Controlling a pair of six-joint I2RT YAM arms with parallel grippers.
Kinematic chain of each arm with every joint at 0, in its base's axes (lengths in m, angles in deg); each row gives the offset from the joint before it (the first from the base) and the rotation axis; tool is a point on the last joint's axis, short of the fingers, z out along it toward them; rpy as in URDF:
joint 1: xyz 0 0 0.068 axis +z
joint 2: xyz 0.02 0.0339 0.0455 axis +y
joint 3: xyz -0.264 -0.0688 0 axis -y
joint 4: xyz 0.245 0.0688 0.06 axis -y
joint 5: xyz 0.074 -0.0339 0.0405 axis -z
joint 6: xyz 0.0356 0 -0.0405 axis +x
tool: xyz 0 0 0 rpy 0 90 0
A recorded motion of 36 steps. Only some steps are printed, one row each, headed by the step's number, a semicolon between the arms.
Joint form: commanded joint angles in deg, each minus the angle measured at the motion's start. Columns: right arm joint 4, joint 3, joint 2, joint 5, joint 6, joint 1; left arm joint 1, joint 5, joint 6, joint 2, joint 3, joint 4.
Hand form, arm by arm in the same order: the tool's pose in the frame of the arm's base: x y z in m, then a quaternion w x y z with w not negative. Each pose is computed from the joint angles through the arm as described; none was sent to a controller.
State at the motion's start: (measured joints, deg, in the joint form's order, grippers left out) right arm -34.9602 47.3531 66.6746 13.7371 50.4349 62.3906; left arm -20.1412 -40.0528 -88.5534 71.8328 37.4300 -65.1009
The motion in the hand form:
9: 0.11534 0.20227 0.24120 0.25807 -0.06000 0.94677 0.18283; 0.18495 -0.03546 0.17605 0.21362 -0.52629 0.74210 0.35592
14: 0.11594 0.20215 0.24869 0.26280 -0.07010 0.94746 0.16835; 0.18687 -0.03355 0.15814 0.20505 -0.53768 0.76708 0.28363
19: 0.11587 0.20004 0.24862 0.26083 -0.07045 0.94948 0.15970; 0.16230 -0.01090 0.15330 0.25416 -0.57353 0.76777 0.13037
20: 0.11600 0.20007 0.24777 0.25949 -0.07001 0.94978 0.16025; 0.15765 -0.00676 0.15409 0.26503 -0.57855 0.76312 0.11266
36: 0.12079 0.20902 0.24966 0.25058 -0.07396 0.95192 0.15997; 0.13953 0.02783 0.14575 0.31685 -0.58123 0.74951 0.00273
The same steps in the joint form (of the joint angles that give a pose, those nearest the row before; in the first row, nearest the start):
9: -0.52 0.49 1.16 0.08 0.40 0.01; 1.72 -4.08 -10.43 13.86 8.70 -9.39
14: -3.26 2.54 1.38 1.07 -0.99 0.01; 3.18 1.01 -3.29 11.61 4.15 3.40
19: -4.44 2.67 1.28 1.32 -1.15 -0.18; 9.67 8.23 7.42 -6.20 -8.42 21.72
20: -4.29 2.52 1.33 1.15 -1.08 -0.23; 11.00 8.98 8.74 -9.35 -10.05 23.33
36: -4.55 4.76 3.93 0.15 -1.32 -0.39; 26.91 21.74 25.15 -24.27 -20.17 38.08

